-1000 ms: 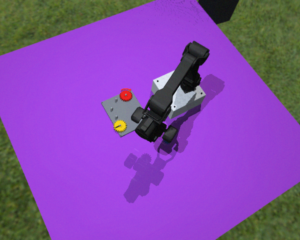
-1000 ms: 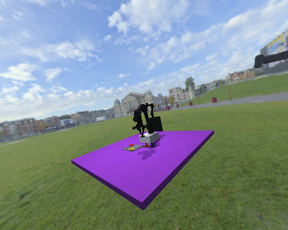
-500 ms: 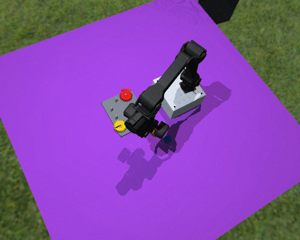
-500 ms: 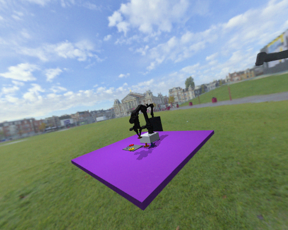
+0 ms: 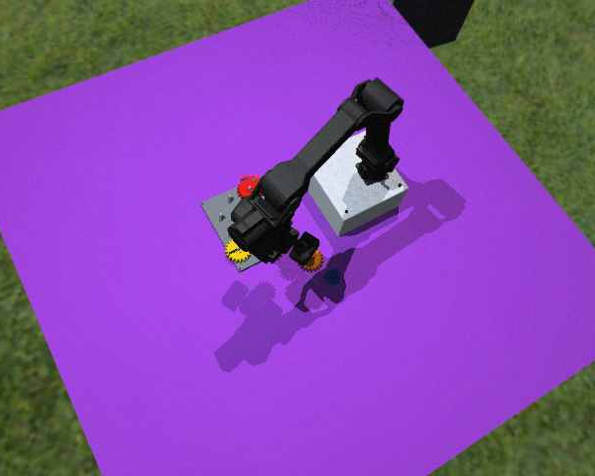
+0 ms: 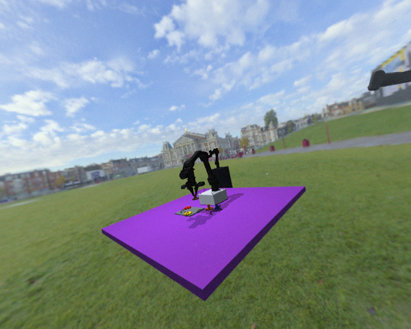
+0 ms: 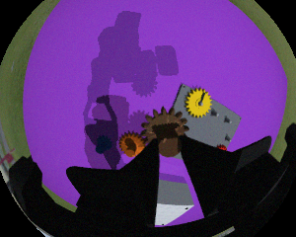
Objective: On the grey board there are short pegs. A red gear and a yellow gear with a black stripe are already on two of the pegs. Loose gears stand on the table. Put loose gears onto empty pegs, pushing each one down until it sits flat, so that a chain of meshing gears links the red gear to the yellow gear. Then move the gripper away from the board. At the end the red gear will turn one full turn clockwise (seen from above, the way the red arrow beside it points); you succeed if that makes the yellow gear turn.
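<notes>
Right now my gripper tip is 3 cm past the red gear, 22 cm to the left of it and 13 cm above it. The rest, counted from my gripper tip: brown gear: 1 cm below; then yellow gear: 5 cm ahead, 7 cm to the right, 13 cm below; then orange gear: 10 cm behind, 1 cm to the left, 13 cm below.
</notes>
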